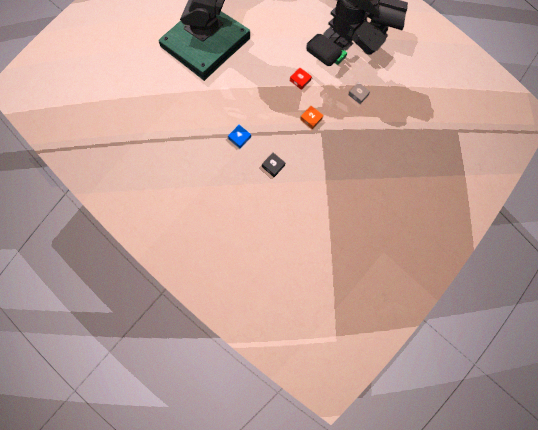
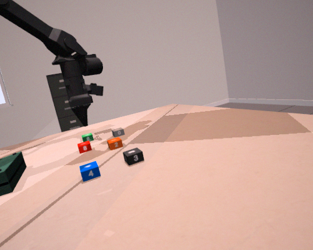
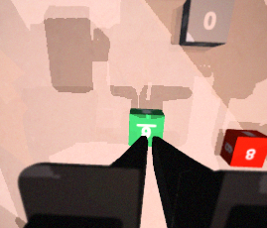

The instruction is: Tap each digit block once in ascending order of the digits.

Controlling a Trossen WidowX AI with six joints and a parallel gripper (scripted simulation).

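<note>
My gripper tip is now 40 mm above the green block. From my gripper tip the other things lie so: grey block: 90 mm ahead, 40 mm to the right, 40 mm below; then orange block: 50 mm ahead, 150 mm to the right, 40 mm below; then red block: 20 mm behind, 100 mm to the right, 40 mm below.
</note>
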